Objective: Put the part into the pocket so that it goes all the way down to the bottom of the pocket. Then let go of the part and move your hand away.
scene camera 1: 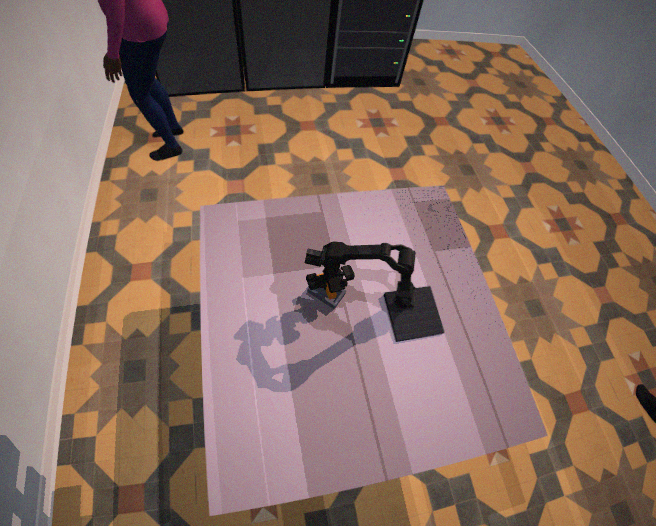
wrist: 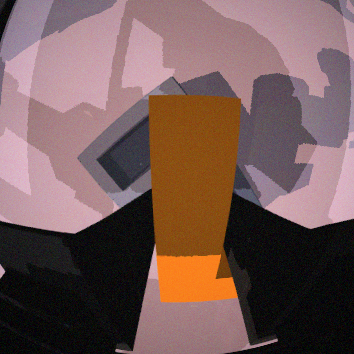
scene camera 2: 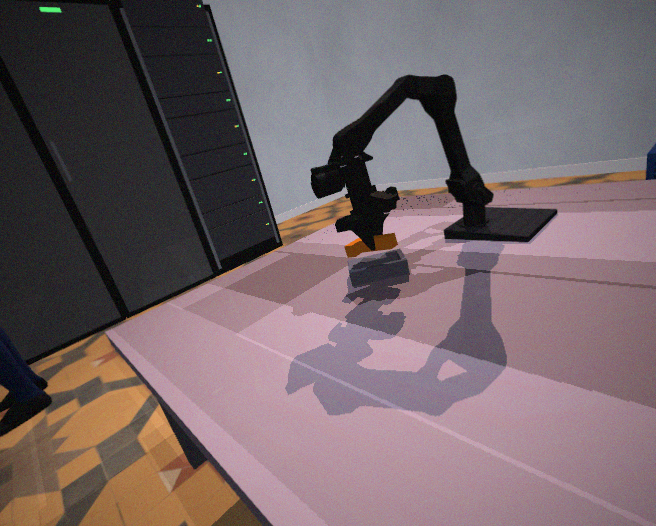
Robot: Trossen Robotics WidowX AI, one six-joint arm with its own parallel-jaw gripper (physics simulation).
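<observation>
The orange part is a long block. My gripper is shut on it, one finger on each side. The grey block with the pocket lies on the table below. In the wrist view the part lies over the block, turned at a clear angle to the pocket's long sides, and a dark end of the pocket shows left of it. In scene camera 2 the part shows above the block's rim, not down in the pocket. The rest of the pocket is hidden under the part.
The arm's black base plate stands on the pink table, to the right of the block in both scene views. Dark cabinets and a person are beyond the table. Arm shadows cross the table.
</observation>
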